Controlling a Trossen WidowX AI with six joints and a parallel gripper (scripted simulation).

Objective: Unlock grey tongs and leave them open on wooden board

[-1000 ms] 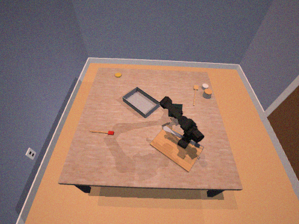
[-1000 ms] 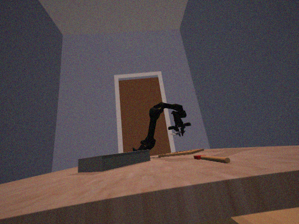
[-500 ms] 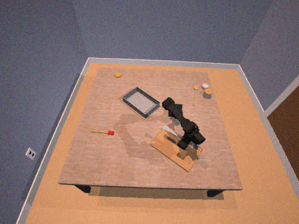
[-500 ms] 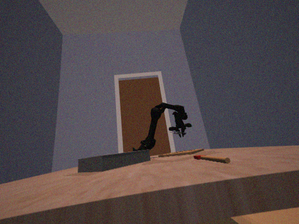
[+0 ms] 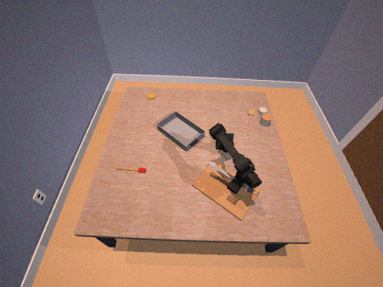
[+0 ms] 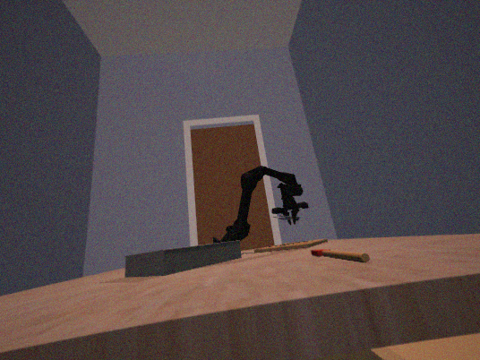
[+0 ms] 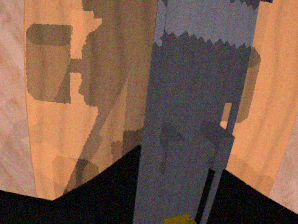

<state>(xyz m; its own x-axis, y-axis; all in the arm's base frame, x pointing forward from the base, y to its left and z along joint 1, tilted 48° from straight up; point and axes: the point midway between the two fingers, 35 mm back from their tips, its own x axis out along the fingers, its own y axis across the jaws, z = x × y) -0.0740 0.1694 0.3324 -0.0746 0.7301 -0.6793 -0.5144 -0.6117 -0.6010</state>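
The wooden board is 50 mm ahead of my gripper tip, 20 mm to the right of it and 100 mm below it. The rest, counted from my gripper tip: roasting tin 400 mm ahead, 430 mm to the right, 80 mm below; red-headed spatula 650 mm ahead, 70 mm to the right, 100 mm below; yellow lock piece 40 mm above.
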